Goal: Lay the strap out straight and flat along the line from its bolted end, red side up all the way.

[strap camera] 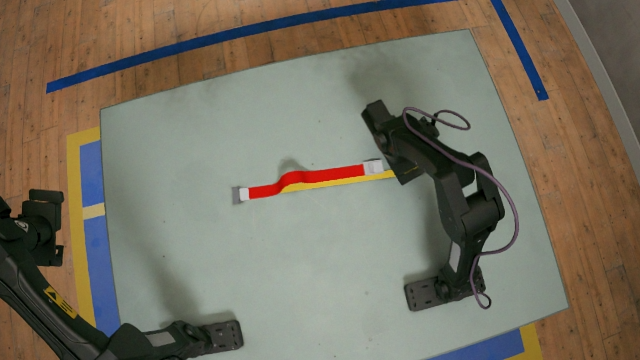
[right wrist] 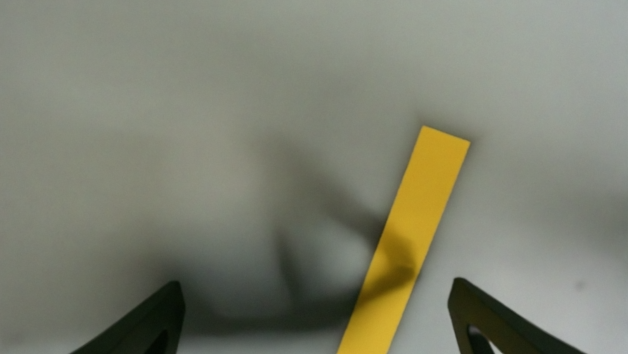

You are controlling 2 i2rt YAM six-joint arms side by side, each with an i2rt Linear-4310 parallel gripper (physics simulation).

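Observation:
The strap lies red side up in the strap camera, from its bolted end to its pale free end. It follows the line near the bolt, then bends upward in the picture at a hump that casts a shadow. Beyond that it runs beside the line's upper edge. The yellow line shows along its lower side and past its free end. My right gripper is open and empty above the line, just beyond the free end; its fingertips are hidden in the strap camera. My left gripper is open, far left.
The pale green mat lies under the strap. Blue tape runs along the wooden floor above it. Blue and yellow bands border its left side. The right arm, with a loose purple cable, stands over the mat's right part.

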